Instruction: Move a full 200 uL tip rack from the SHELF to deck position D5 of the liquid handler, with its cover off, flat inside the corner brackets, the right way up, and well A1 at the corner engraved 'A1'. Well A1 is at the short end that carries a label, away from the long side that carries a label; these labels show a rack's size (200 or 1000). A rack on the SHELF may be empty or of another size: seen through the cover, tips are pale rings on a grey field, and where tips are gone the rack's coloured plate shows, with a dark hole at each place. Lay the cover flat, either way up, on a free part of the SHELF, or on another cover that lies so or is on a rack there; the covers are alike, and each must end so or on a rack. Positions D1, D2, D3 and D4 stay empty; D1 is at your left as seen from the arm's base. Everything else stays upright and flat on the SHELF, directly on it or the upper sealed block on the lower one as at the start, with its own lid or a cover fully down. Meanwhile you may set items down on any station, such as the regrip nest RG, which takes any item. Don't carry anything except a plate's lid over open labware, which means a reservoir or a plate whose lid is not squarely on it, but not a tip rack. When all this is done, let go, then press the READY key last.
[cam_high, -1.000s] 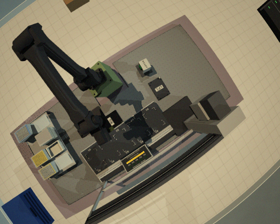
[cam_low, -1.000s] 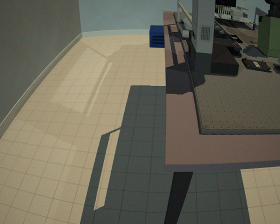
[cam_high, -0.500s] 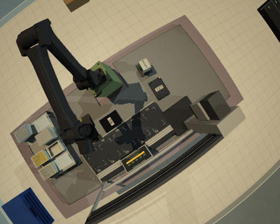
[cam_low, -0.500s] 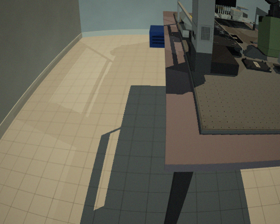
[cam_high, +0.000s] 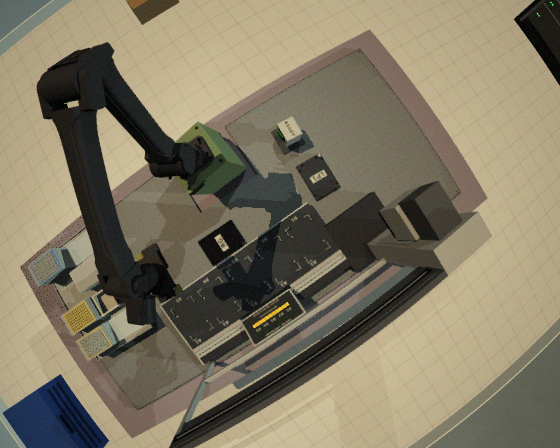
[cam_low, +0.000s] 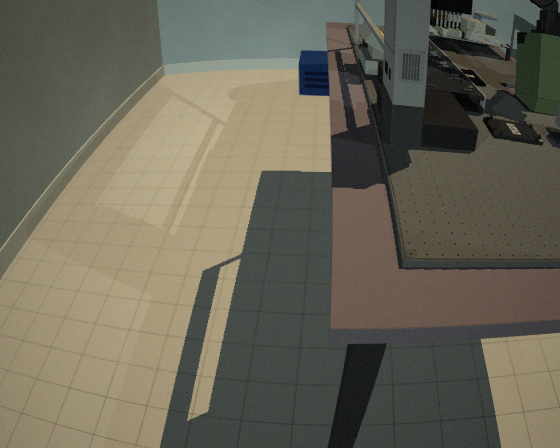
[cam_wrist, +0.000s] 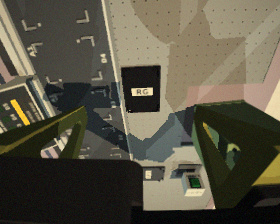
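The yellow tip rack lies 45 cm to the right of my hand, 19 cm below it and 6 cm ahead of it. Also, from my hand: shelf label 30 cm below, 23 cm to the right, 10 cm behind; then RG nest 29 cm below, 13 cm to the left; then tan reservoir 33 cm to the right, 23 cm below, 4 cm behind.
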